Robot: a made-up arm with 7 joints. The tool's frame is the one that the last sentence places.
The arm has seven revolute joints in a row. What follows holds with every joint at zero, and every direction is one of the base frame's.
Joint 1 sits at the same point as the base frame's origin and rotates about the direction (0, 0.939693, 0.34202).
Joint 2 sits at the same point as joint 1 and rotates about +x.
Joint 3 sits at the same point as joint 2 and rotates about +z.
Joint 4 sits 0.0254 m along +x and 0.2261 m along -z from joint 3 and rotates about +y.
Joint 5 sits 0.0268 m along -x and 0.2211 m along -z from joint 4 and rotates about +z.
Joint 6 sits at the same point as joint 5 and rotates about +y.
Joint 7 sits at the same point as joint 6 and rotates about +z.
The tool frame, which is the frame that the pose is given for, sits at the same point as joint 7; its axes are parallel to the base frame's.
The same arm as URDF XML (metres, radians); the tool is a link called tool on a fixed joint. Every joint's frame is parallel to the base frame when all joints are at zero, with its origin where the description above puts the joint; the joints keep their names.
<robot name="arm">
<joint name="tool_fixed" type="fixed"><parent link="link7"/><child link="tool"/><origin xyz="0 0 0"/></joint>
<joint name="joint 7" type="continuous"><parent link="link6"/><child link="link7"/><origin xyz="0 0 0"/><axis xyz="0 0 1"/></joint>
<joint name="joint 6" type="continuous"><parent link="link5"/><child link="link6"/><origin xyz="0 0 0"/><axis xyz="0 1 0"/></joint>
<joint name="joint 5" type="continuous"><parent link="link4"/><child link="link5"/><origin xyz="-0.0268 0 -0.2211"/><axis xyz="0 0 1"/></joint>
<joint name="joint 4" type="continuous"><parent link="link3"/><child link="link4"/><origin xyz="0.0254 0 -0.2261"/><axis xyz="0 1 0"/></joint>
<joint name="joint 3" type="continuous"><parent link="link2"/><child link="link3"/><origin xyz="0 0 0"/><axis xyz="0 0 1"/></joint>
<joint name="joint 2" type="continuous"><parent link="link1"/><child link="link2"/><origin xyz="0 0 0"/><axis xyz="1 0 0"/></joint>
<joint name="joint 1" type="continuous"><parent link="base"/><child link="link1"/><origin xyz="0 0 0"/><axis xyz="0 0.9397 0.342"/></joint>
<link name="base"/>
<link name="link1"/>
<link name="link2"/>
<link name="link3"/>
<link name="link4"/>
<link name="link5"/>
<link name="link6"/>
<link name="link7"/>
<link name="tool"/>
</robot>

